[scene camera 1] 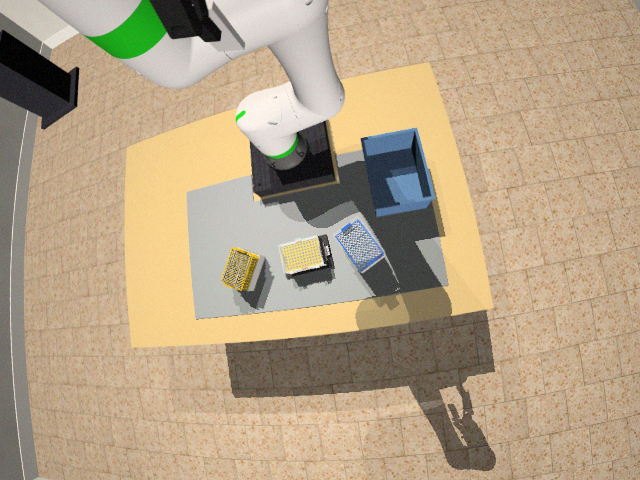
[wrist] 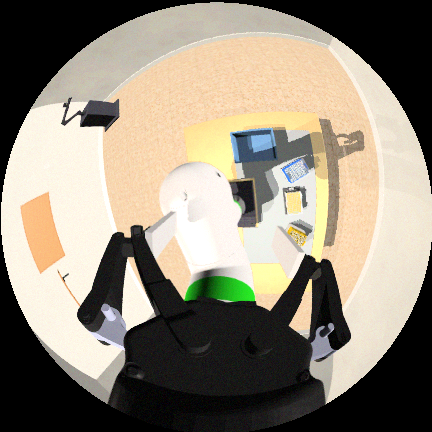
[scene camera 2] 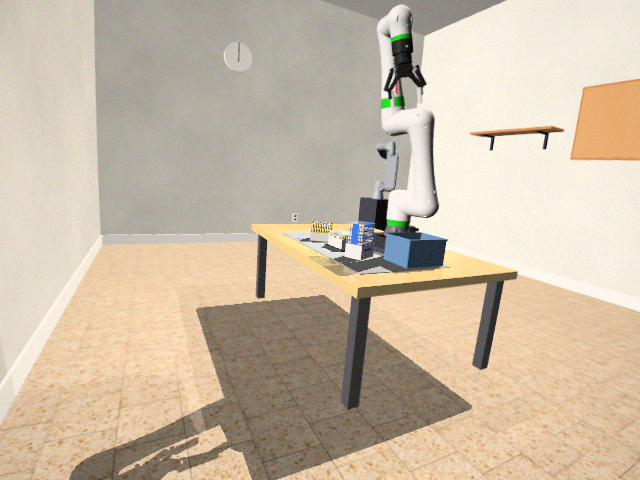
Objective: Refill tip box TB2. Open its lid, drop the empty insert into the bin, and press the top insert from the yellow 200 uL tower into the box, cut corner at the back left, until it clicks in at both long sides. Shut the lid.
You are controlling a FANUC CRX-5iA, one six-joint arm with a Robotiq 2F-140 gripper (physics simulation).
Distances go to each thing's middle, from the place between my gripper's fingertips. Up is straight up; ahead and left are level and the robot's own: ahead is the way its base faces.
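Here is the blue bin (scene camera 1: 399, 179), and my hand is 4 cm short of it, 18 cm to the right of it and, finally, 64 cm above it.
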